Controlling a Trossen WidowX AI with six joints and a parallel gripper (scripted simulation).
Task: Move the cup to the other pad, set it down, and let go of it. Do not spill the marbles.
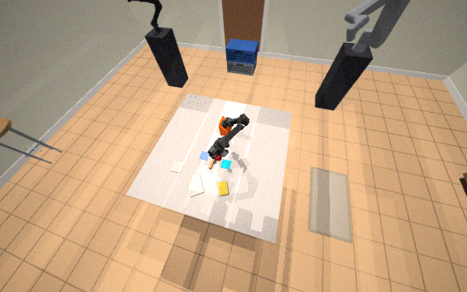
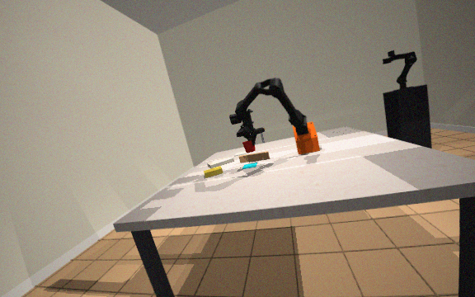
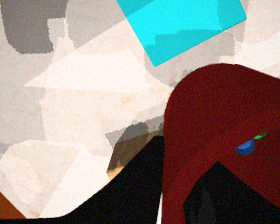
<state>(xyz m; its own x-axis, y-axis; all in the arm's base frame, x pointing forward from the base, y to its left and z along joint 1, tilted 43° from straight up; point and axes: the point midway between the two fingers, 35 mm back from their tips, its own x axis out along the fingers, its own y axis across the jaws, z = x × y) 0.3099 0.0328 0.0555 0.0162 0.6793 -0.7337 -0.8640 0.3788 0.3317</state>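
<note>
My gripper tip is 40 mm short of the cyan pad, 50 mm to the right of it and 120 mm above it. The rest, counted from my gripper tip: wooden bar (20 mm ahead, 60 mm to the right, 100 mm below); yellow block (260 mm ahead, 100 mm to the left, 100 mm below); red cup (30 mm ahead, 20 mm to the right).
</note>
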